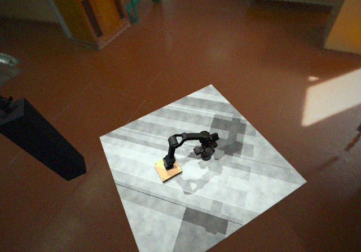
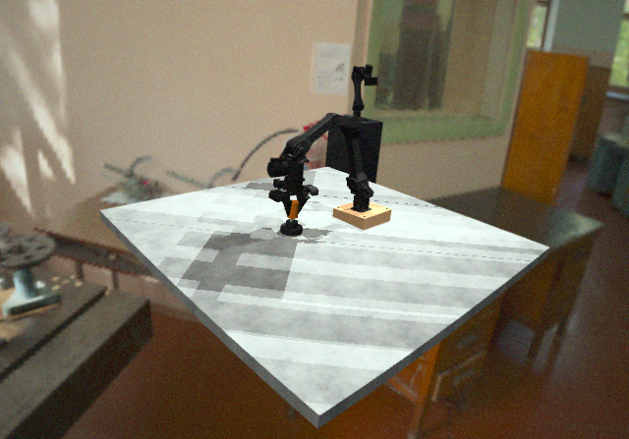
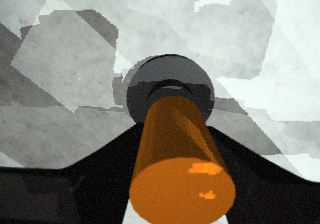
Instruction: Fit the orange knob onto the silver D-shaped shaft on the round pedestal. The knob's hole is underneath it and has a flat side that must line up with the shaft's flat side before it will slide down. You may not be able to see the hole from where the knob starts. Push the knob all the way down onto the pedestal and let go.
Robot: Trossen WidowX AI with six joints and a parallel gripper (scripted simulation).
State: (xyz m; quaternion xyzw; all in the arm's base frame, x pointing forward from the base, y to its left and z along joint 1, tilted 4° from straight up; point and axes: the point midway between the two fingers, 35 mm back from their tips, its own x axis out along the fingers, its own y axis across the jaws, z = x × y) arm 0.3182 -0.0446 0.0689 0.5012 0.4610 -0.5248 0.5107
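Now: the orange knob 3 cm above my gripper tip. From my gripper tip the other things lie so: dark round pedestal (4 cm below).
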